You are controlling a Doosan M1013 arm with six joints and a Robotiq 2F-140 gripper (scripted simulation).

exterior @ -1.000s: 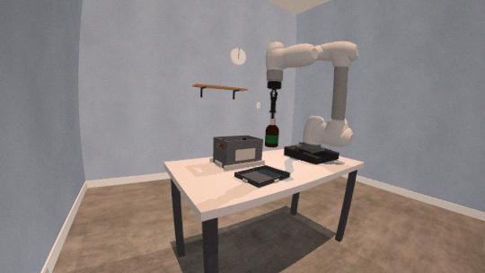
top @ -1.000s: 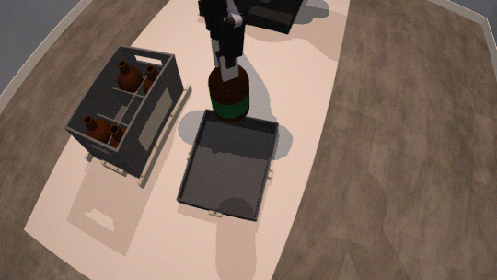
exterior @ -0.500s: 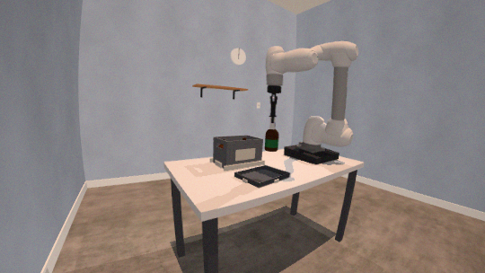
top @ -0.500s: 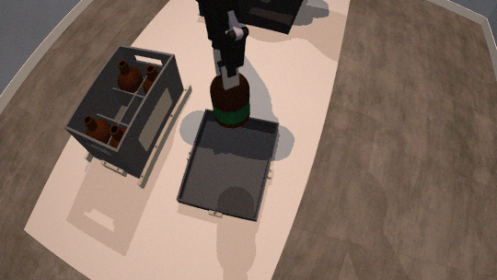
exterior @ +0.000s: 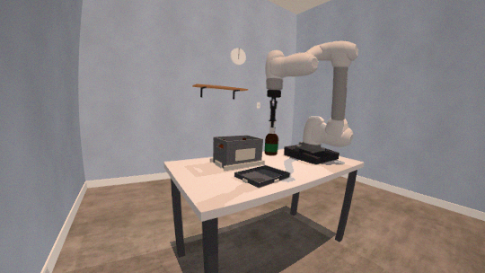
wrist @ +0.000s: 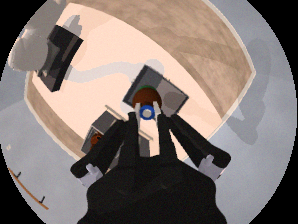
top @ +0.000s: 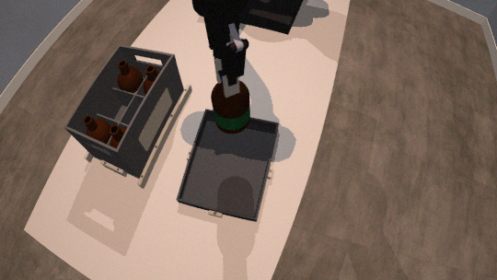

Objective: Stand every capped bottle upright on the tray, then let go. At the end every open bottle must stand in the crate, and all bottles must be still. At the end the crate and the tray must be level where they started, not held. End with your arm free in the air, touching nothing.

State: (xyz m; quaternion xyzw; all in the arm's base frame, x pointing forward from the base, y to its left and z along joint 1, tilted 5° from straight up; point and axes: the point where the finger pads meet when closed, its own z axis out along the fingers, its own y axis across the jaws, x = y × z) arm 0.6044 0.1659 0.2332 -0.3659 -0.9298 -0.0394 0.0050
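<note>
My hand is 7 cm above the bottle. The rest, counted from my hand: dark tray: 26 cm below, 5 cm ahead, 1 cm to the left; then dark grey crate: 28 cm to the right, 19 cm below, 5 cm ahead.
</note>
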